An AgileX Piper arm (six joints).
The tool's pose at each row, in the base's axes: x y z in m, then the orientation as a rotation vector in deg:
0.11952, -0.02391, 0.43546, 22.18, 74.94, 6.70
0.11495, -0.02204, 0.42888, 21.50, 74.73, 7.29
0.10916, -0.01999, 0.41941, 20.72, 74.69, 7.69
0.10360, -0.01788, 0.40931, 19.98, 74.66, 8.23
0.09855, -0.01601, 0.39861, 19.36, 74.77, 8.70
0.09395, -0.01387, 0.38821, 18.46, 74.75, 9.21
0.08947, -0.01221, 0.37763, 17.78, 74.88, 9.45
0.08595, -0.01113, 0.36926, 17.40, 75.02, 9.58
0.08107, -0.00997, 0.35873, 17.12, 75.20, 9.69
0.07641, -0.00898, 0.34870, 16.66, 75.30, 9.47
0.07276, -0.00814, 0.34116, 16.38, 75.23, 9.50
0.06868, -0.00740, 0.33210, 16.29, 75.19, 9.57
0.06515, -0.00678, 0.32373, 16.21, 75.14, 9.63
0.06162, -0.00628, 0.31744, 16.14, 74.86, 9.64
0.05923, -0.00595, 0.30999, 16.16, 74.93, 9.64
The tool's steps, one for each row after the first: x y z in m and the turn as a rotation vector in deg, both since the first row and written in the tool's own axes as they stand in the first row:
0.00538, -0.00112, -0.00612, -0.85, -0.11, 0.07
0.01315, -0.00322, -0.01404, -1.66, -0.09, -0.08
0.02157, -0.00545, -0.02188, -2.50, -0.03, -0.10
0.03060, -0.00804, -0.02931, -3.20, 0.16, -0.13
0.03956, -0.01022, -0.03630, -4.15, 0.22, -0.27
0.04858, -0.01289, -0.04311, -4.77, 0.39, -0.50
0.05564, -0.01521, -0.04843, -5.10, 0.55, -0.64
0.06435, -0.01838, -0.05551, -5.34, 0.74, -0.75
0.07261, -0.02151, -0.06224, -5.55, 0.79, -1.18
0.07881, -0.02379, -0.06746, -5.78, 0.73, -1.30
0.08626, -0.02675, -0.07338, -5.89, 0.70, -1.30
0.09318, -0.02950, -0.07861, -5.99, 0.66, -1.29
0.09817, -0.03166, -0.08339, -6.09, 0.39, -1.29
0.10446, -0.03422, -0.08727, -6.06, 0.46, -1.29

